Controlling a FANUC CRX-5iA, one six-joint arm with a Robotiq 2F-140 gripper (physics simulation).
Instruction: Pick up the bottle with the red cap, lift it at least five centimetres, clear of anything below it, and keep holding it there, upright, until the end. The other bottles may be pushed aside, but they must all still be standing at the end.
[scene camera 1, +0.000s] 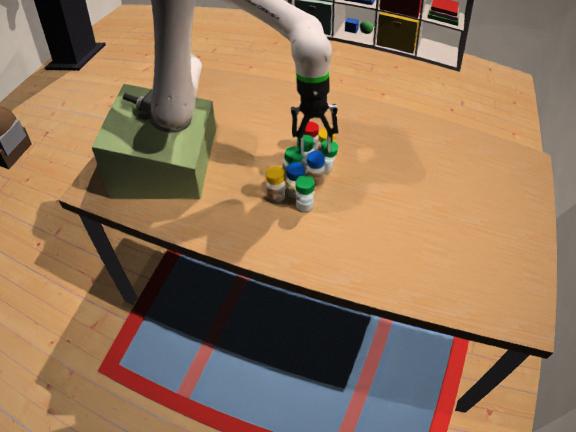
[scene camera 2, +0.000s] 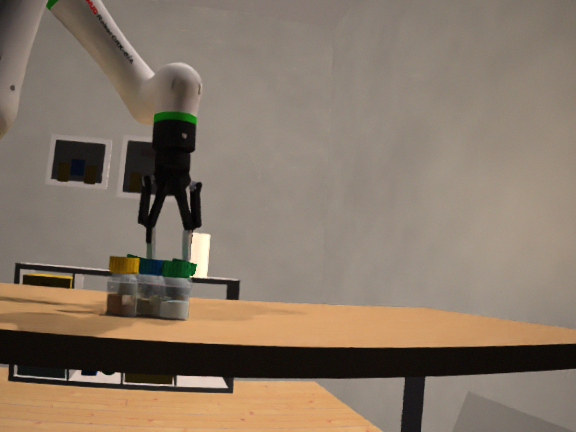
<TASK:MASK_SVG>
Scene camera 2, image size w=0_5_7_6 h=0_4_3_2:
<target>my gripper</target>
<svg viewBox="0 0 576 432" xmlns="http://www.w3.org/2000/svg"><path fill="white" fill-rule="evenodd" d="M159 150L155 155L154 174L140 178L142 190L138 223L146 228L147 259L155 260L156 228L154 227L164 200L170 194L175 196L185 229L183 230L182 260L191 261L193 230L201 227L200 191L202 183L191 180L189 175L191 155L189 152L175 149ZM188 185L190 190L191 213L188 206L186 188ZM154 181L158 189L149 213L151 186Z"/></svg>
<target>green-capped bottle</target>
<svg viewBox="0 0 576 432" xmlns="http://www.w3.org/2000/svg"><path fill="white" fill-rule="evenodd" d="M163 260L161 273L165 278L160 285L158 318L171 321L188 321L191 287L187 278L191 276L192 262Z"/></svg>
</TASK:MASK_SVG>
